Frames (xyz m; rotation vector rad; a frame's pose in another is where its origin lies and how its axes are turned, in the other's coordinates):
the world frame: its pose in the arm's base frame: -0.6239 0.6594 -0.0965 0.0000 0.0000 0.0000
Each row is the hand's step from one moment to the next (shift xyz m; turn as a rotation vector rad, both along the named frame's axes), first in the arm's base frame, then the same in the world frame.
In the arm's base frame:
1: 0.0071 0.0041 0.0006 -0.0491 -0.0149 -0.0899
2: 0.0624 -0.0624 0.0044 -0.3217 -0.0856 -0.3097
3: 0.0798 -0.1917 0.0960 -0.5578 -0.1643 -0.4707
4: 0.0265 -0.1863 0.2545 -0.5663 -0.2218 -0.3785
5: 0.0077 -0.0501 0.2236 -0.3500 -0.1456 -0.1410
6: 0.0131 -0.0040 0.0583 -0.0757 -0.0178 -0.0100
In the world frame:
1: 0.0071 0.0041 0.0006 -0.0491 -0.0149 -0.0899
2: 0.0624 -0.0624 0.0044 -0.3217 -0.0856 -0.3097
3: 0.0798 -0.1917 0.0960 -0.5578 -0.1643 -0.4707
4: 0.0265 -0.1863 0.2545 -0.5663 -0.2218 -0.3785
5: 0.0077 -0.0501 0.2236 -0.3500 -0.1456 -0.1410
6: 0.0131 -0.0040 0.0583 -0.0757 -0.0178 -0.0100

